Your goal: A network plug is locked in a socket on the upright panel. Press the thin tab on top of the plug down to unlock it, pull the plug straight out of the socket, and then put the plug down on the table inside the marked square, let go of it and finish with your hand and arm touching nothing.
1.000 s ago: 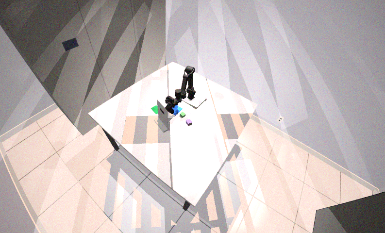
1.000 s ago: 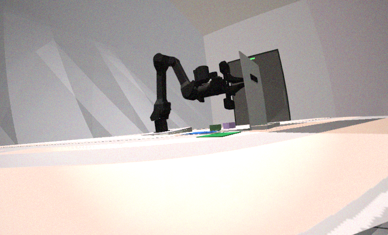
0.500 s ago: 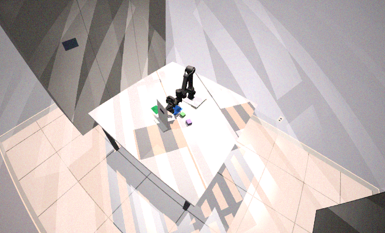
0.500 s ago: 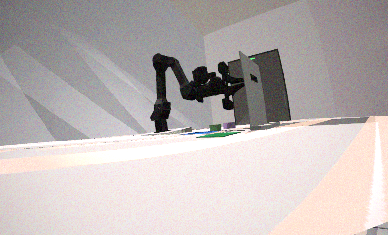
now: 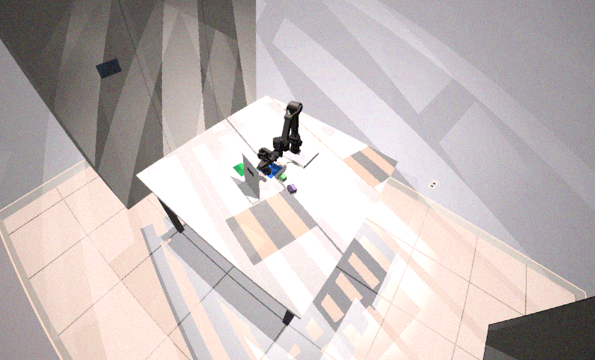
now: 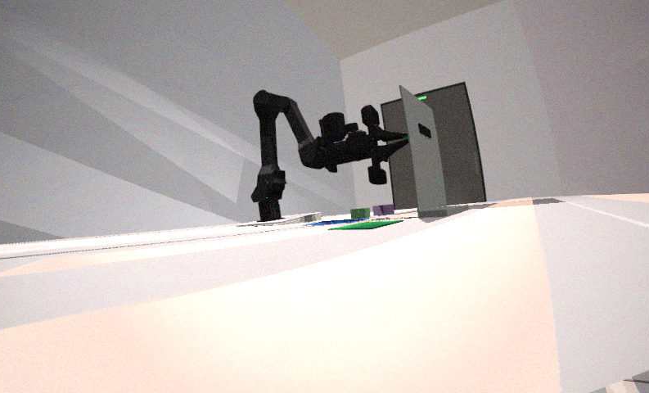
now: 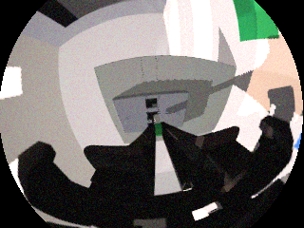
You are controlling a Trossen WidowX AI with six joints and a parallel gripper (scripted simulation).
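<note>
My gripper tip is 170 mm past the blue square, 70 mm to the left of it and 170 mm above it. Round my gripper tip: green block (170 mm behind, 40 mm to the left, 160 mm below); then network plug (right at my gripper tip); then grey panel (40 mm ahead, 10 mm to the right, 60 mm below).
</note>
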